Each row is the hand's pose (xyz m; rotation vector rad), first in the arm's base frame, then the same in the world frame.
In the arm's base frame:
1: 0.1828 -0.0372 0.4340 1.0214 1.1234 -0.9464
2: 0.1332 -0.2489 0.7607 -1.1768 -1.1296 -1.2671
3: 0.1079 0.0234 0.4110 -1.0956 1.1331 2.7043
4: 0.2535 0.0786 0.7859 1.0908 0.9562 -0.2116
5: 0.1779 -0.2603 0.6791 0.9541 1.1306 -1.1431
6: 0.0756 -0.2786 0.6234 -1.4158 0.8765 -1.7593
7: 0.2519 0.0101 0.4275 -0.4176 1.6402 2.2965
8: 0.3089 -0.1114 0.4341 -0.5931 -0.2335 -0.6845
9: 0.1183 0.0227 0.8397 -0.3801 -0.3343 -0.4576
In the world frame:
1: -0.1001 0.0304 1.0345 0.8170 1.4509 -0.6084
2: -0.0169 -0.2208 1.3243 -0.8461 -1.1003 -0.9379
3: -0.1950 0.0580 1.0283 1.0360 -0.6247 -2.5380
4: -0.0298 0.1219 1.3935 1.0008 1.2931 0.1320
5: 0.0165 -0.2034 1.2385 0.7287 1.4439 -0.7999
6: -0.0777 -0.2545 1.1893 -1.4883 0.7015 -1.2933
7: -0.0563 0.1019 1.0302 0.6087 -1.4538 -2.6174
8: 0.0434 0.0137 1.0116 -0.4245 -0.1845 -0.2692
9: -0.1238 0.0103 1.4484 -0.1859 -0.2530 -0.0596

